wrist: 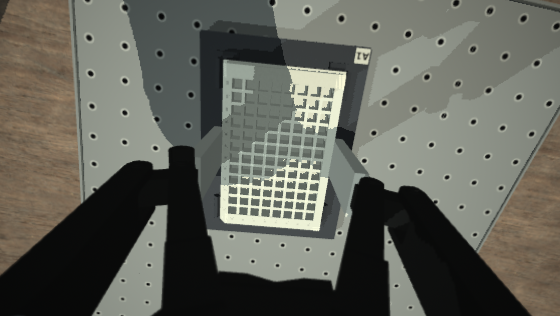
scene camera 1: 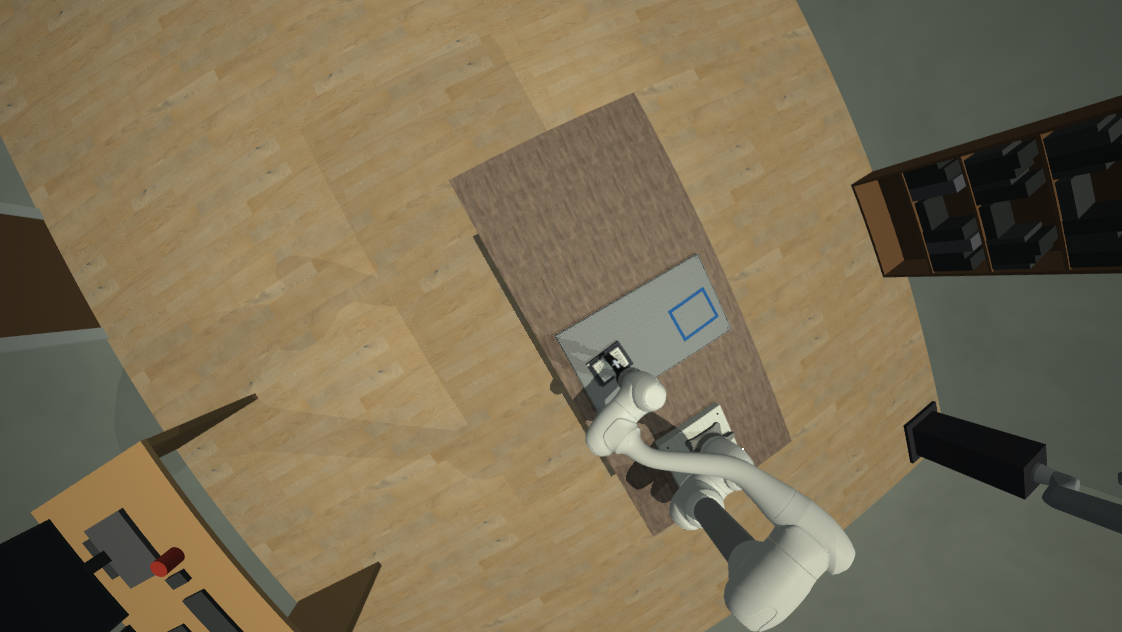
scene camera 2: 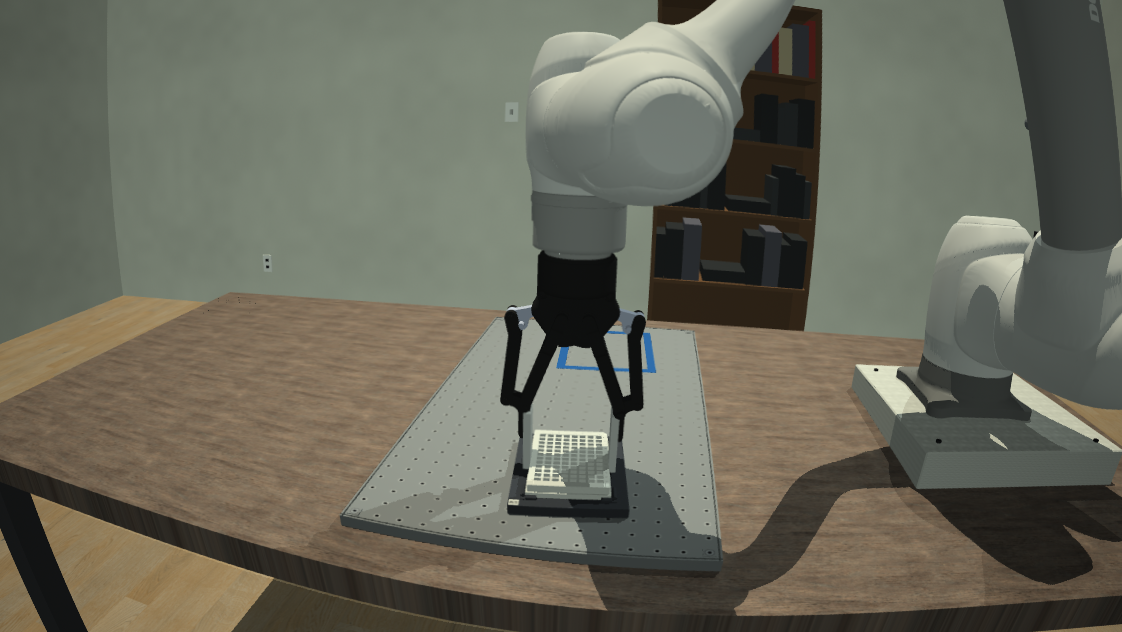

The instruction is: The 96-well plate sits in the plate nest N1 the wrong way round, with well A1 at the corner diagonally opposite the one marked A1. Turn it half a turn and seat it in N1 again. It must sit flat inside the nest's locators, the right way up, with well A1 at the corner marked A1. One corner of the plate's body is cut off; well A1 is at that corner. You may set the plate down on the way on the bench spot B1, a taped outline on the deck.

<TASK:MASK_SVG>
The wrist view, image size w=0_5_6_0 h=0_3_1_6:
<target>my gripper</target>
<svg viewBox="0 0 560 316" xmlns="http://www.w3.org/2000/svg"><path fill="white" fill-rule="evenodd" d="M0 275L0 316L92 316L154 213L156 206L167 205L161 309L151 316L390 316L389 262L384 260L384 225L388 226L388 232L426 316L531 316L424 191L414 186L401 186L398 192L384 189L384 183L369 176L367 170L344 140L336 138L329 169L329 178L345 217L351 217L335 290L333 290L331 280L300 278L272 281L248 273L219 271L218 273L212 238L208 236L202 200L222 164L223 130L219 126L214 126L194 148L190 146L173 146L169 148L168 169L153 170L151 162L140 160L125 164Z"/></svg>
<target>white 96-well plate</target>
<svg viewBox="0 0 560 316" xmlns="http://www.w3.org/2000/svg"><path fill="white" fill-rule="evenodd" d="M223 59L220 219L224 223L319 231L346 72Z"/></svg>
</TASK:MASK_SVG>
